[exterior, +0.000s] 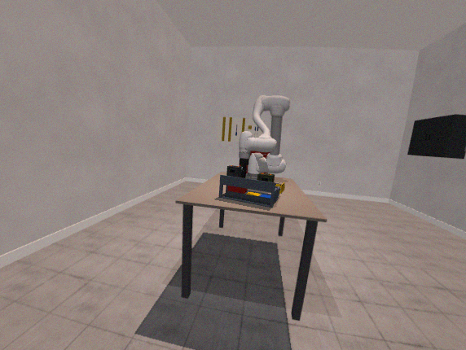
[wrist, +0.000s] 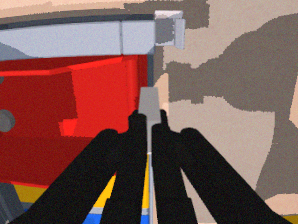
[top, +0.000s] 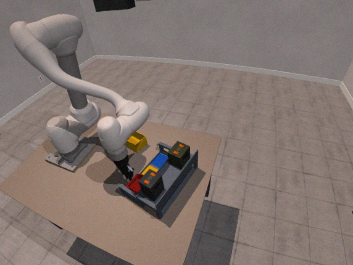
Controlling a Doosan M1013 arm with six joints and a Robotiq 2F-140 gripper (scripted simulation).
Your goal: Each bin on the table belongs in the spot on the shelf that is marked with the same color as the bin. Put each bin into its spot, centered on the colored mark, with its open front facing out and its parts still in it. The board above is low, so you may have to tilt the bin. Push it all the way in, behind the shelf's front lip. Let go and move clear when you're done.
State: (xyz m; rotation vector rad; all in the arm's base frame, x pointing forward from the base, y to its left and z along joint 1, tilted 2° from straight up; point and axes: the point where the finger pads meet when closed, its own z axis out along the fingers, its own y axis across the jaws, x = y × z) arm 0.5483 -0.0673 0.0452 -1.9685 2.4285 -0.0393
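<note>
Now: the yellow bin 160 mm behind my hand, 300 mm to the left of it and 20 mm below it. Also, from my hand: red bin (90 mm ahead, 20 mm to the right, 10 mm below); then grey shelf (220 mm ahead, 70 mm to the left, 50 mm above).
</note>
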